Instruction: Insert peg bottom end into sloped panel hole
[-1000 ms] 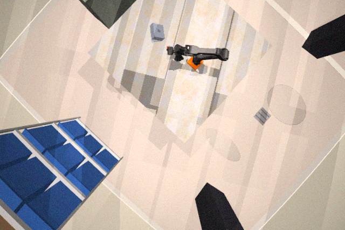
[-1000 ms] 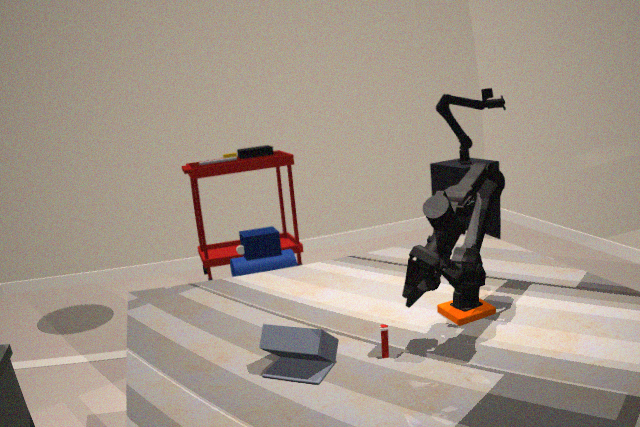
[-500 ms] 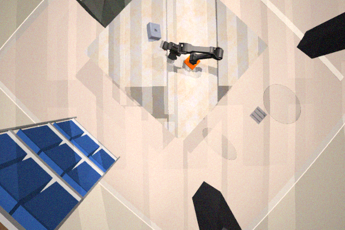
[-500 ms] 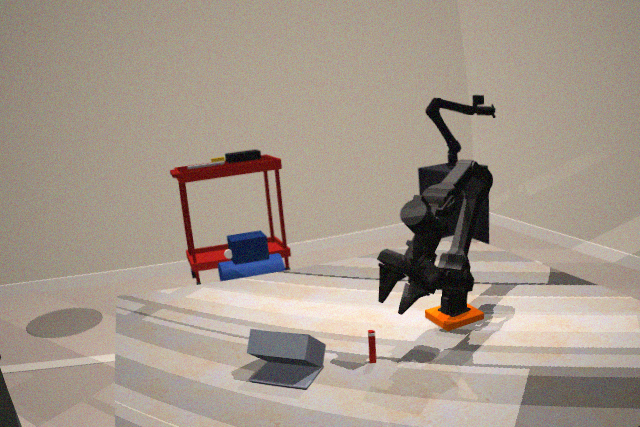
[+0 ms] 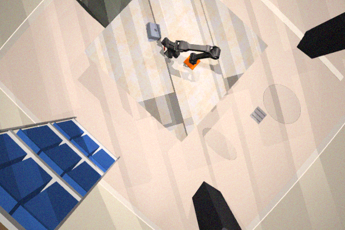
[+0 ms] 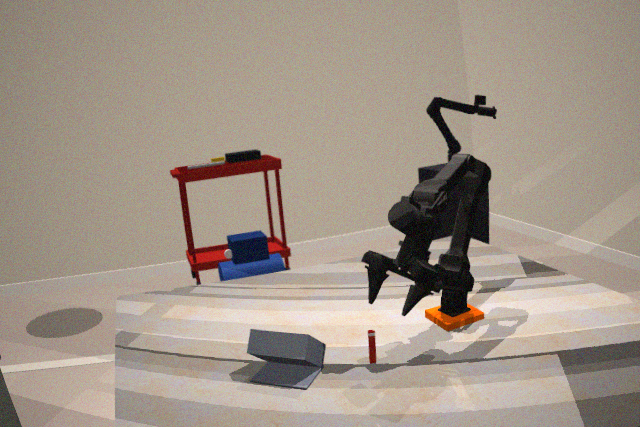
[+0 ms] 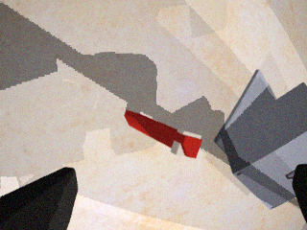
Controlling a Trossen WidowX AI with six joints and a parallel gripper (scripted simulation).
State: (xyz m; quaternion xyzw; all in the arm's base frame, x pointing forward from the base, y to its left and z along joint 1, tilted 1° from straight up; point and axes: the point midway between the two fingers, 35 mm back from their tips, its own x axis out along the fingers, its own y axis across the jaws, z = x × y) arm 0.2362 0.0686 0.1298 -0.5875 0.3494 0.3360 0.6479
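My gripper tip is now 40 mm short of the red square peg, 10 mm to the left of it and 70 mm above it. Round my gripper tip: sloped panel 200 mm ahead, 80 mm to the right, 60 mm below.
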